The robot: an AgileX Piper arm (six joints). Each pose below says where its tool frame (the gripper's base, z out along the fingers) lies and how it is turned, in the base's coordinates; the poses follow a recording.
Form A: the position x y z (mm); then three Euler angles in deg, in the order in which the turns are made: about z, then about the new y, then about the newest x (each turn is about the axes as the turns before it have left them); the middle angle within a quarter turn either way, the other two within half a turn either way.
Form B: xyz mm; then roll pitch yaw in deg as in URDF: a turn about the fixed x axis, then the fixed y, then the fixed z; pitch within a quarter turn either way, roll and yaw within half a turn. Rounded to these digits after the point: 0 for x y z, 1 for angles.
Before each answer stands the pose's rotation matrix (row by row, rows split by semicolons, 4 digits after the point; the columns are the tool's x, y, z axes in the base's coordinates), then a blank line. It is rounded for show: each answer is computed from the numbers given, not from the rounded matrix.
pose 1, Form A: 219 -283 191 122.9 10.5 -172.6
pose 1, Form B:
-0.5341 0.8454 -0.0100; 0.8256 0.5189 -0.2217; -0.1822 -0.1266 -0.9751

219 -283 191 -172.6 10.5 122.9
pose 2, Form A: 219 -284 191 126.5 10.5 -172.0
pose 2, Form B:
-0.5849 0.8111 -0.0045; 0.7904 0.5686 -0.2278; -0.1822 -0.1368 -0.9737

219 -284 191 -172.0 10.5 126.5
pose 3, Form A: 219 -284 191 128.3 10.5 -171.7
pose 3, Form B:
-0.6094 0.7929 -0.0015; 0.7716 0.5926 -0.2310; -0.1822 -0.1419 -0.9730

219 -284 191 -171.7 10.5 128.3
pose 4, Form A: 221 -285 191 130.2 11.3 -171.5
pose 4, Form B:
-0.6329 0.7741 0.0122; 0.7490 0.6162 -0.2434; -0.1959 -0.1449 -0.9698

221 -285 191 -171.5 11.3 130.2
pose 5, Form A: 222 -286 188 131.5 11.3 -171.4
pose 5, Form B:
-0.6498 0.7600 0.0164; 0.7344 0.6332 -0.2442; -0.1959 -0.1466 -0.9696

222 -286 188 -171.4 11.3 131.5
